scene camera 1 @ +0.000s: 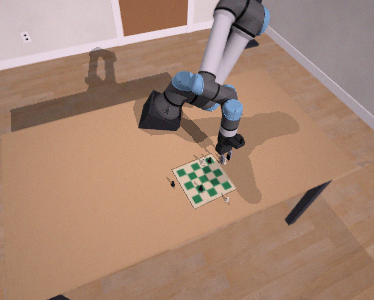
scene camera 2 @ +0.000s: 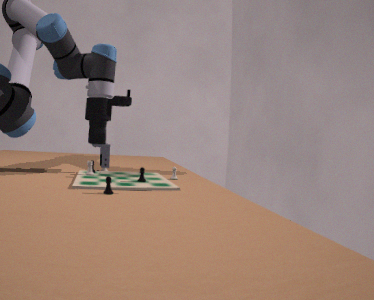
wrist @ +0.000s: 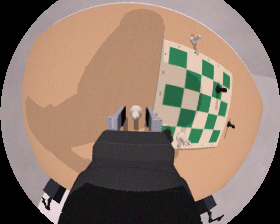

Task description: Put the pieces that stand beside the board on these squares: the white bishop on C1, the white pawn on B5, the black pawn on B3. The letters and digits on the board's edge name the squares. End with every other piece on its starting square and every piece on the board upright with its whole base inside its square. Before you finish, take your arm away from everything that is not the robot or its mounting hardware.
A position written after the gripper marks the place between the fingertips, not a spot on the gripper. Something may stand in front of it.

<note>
In view: the gripper point(scene camera 2: 104, 166).
The gripper is seen too in the wrist view point(wrist: 135, 113).
</note>
